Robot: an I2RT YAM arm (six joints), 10 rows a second.
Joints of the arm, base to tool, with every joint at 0 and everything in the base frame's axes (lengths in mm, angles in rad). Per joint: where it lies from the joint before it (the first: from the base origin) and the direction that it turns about. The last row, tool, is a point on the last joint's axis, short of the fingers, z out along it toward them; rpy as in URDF.
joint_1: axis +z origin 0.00 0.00 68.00
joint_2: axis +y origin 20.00 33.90 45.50
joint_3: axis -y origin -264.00 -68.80 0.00
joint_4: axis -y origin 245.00 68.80 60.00
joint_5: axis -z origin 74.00 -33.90 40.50
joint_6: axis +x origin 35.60 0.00 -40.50
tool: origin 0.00 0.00 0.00 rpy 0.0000 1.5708 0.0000
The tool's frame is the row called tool.
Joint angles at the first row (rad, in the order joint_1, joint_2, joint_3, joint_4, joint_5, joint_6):
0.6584, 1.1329, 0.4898, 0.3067, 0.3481, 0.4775
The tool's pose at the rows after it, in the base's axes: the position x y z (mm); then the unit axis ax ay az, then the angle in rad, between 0 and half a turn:
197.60, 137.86, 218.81, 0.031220, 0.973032, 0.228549, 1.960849
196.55, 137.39, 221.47, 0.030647, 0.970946, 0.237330, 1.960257
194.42, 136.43, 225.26, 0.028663, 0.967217, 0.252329, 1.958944
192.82, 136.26, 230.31, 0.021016, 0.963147, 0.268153, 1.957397
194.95, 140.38, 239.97, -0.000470, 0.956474, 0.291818, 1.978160
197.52, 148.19, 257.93, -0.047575, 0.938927, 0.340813, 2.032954
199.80, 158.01, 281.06, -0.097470, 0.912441, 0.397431, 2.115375
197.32, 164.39, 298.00, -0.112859, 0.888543, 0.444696, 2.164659
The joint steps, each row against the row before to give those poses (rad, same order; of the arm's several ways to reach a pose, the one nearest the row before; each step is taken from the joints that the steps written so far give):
0.0006, -0.0062, -0.0018, -0.0014, -0.0041, -0.0004
-0.0004, -0.0120, 0.0019, -0.0057, -0.0110, 0.0044
-0.0005, -0.0206, -0.0002, -0.0058, -0.0194, 0.0063
0.0000, -0.0182, 0.0059, -0.0077, -0.0253, -0.0007
-0.0002, 0.0024, 0.0397, -0.0320, -0.0581, -0.0023
0.0002, 0.0054, 0.0750, -0.0638, -0.1301, -0.0031
0.0030, 0.0153, 0.1011, -0.0851, -0.1573, 0.0096
0.0137, -0.0004, 0.0561, -0.0307, -0.0864, 0.0416

